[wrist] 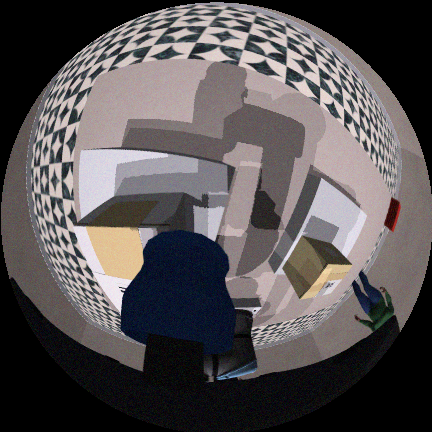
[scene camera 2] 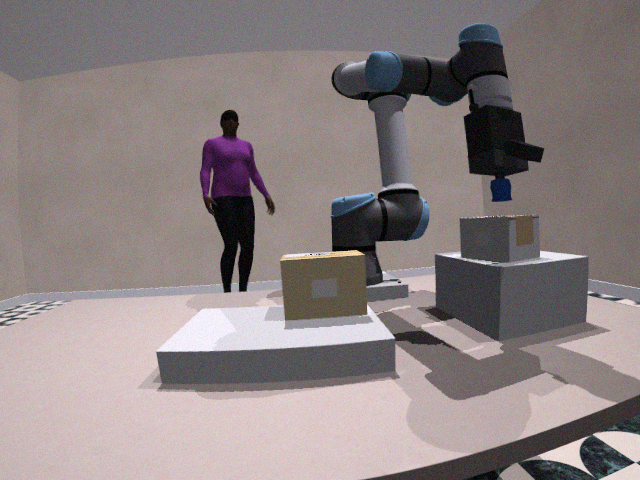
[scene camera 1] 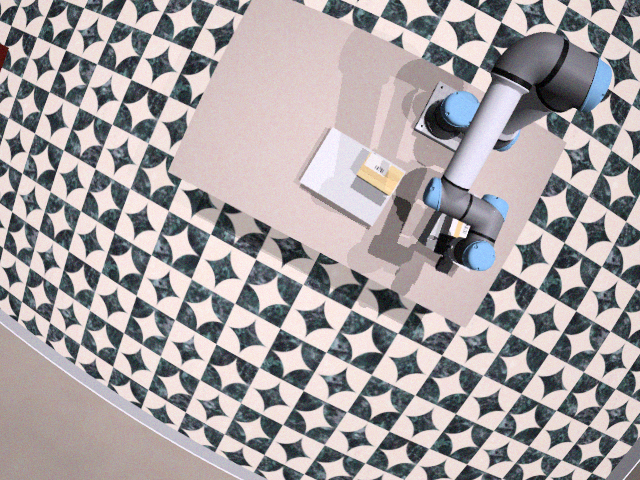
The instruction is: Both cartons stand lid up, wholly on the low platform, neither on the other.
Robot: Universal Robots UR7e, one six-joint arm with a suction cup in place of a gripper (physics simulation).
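Places are measured from the arm's base along level axes (x ahead, y left, z up), in centimetres.
Pixels of known places: end effector, tool point: (wrist: 184, 267) (scene camera 2: 501, 200); arm's base, origin of the base link: (scene camera 1: 444, 119).
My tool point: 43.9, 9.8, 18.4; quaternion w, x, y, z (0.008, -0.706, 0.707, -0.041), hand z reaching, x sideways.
Ahead of a thing's pixels: the offset from my tool point to its top centre, as dx, dy, dz.
A tan carton @[-15.8, -27.0, -7.7] (scene camera 1: 381, 174) (scene camera 2: 324, 289) (wrist: 317, 265) stands upright near one end of the low white platform @[-12.4, -36.0, -17.7] (scene camera 1: 330, 175) (scene camera 2: 273, 364) (wrist: 345, 205), its labelled face up. A white carton with tan tape @[-6.3, +5.3, -2.8] (scene camera 1: 458, 228) (scene camera 2: 485, 238) (wrist: 112, 245) rests flat on the taller grey block, apart from the low platform; its taped and labelled face is up. My suction gripper (scene camera 2: 500, 198) (wrist: 177, 295) is open and holds nothing. Its blue cup hangs above the white carton with a visible gap. In scene camera 1 the arm hides the cup and part of the block.
The taller block @[-7.4, +8.2, -10.5] (scene camera 2: 467, 289) (wrist: 95, 170) stands to the right of the low platform in scene camera 2. My arm's base plate (scene camera 1: 431, 105) is bolted behind them. A person (scene camera 2: 227, 170) (wrist: 377, 310) stands beyond the table. A red object (wrist: 392, 215) shows at the wrist view's edge.
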